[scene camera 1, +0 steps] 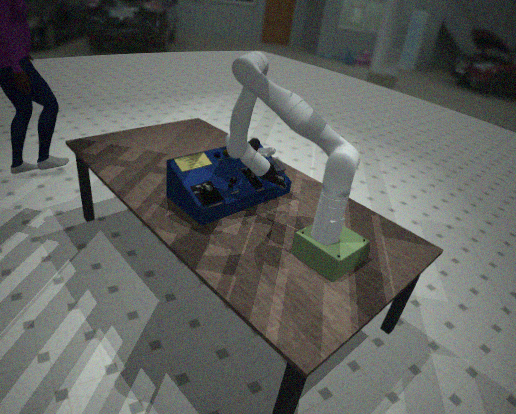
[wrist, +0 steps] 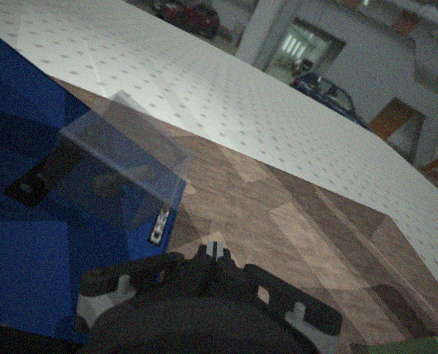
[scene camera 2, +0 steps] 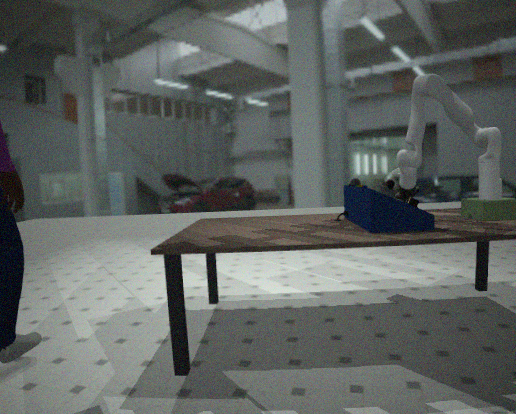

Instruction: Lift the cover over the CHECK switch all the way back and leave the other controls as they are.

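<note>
The clear, see-through cover is down over the CHECK switch at the panel's right edge in the wrist view. The switch's stubby lever shows through it. The partly visible CHECK label lies just below the cover on the blue panel. My gripper is shut and empty, its fingertips together. In the wrist view they are on the label side of the cover, apart from it in the picture. In both scene views the gripper is low at the panel's robot-side end, and its contact there is too small to tell.
The blue panel carries a yellow label, a black inset and small levers, among them one near its middle. It stands on the wooden table. My arm's green base stands near it. A person is beyond the table.
</note>
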